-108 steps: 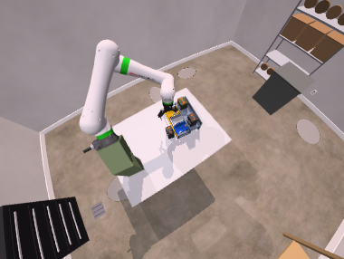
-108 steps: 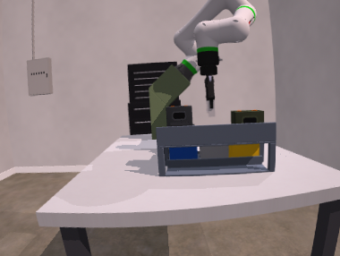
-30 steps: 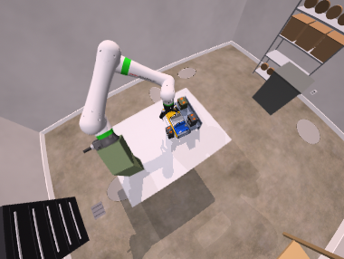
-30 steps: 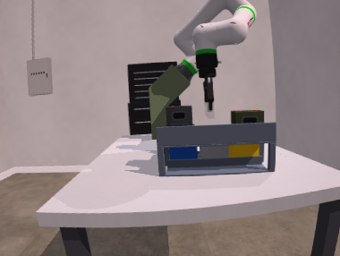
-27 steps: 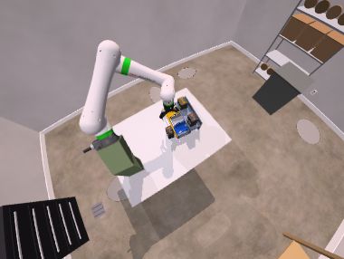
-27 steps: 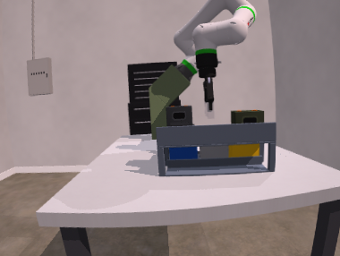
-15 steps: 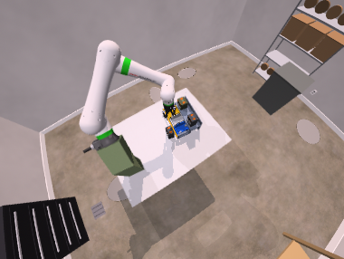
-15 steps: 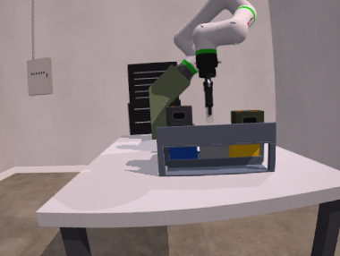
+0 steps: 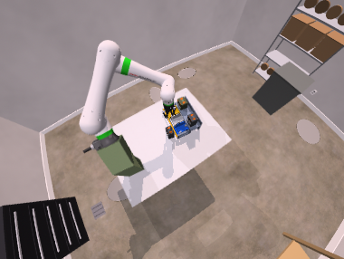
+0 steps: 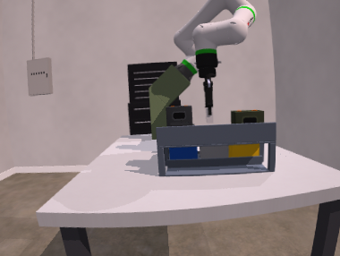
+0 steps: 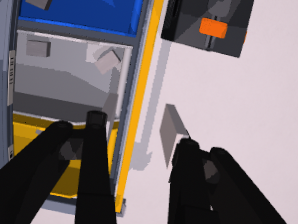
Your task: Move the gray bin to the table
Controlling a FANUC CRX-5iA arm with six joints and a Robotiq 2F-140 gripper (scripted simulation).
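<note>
My gripper is now 11 cm above the thin yellow strip. Round my hand: gray open bin: 13 cm below, 10 cm ahead, 2 cm to the right; dark box: 11 cm below, 10 cm to the right, 7 cm behind; blue bin: 13 cm to the right, 13 cm below, 8 cm ahead.
</note>
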